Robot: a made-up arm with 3 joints.
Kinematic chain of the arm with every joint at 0, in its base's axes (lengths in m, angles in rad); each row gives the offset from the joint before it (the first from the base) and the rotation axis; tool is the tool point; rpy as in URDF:
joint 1: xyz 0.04 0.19 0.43 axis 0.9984 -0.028 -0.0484
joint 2: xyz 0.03 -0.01 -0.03 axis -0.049 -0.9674 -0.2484
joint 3: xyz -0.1 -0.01 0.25 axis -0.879 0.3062 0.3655
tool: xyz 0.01 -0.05 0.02 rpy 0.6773 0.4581 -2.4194
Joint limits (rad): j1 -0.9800..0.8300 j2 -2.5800..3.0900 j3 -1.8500..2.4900
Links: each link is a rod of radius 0.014 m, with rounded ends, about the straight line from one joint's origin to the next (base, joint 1, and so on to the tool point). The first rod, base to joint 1, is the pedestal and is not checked.
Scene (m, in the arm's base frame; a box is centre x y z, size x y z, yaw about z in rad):
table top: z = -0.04
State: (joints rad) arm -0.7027 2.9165 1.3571
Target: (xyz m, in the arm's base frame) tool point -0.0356 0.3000 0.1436
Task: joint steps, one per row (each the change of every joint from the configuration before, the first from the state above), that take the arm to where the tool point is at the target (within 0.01 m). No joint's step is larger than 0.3 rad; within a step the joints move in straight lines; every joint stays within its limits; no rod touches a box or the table.
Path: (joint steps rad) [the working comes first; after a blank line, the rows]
Joints at the target: 0.0322 2.5240 0.7704
Straight joint move there: clear.

1: 0.2450 -0.1308 -0.1956
2: 0.2449 -0.1309 -0.1955
3: 0.2450 -0.1308 -0.1956

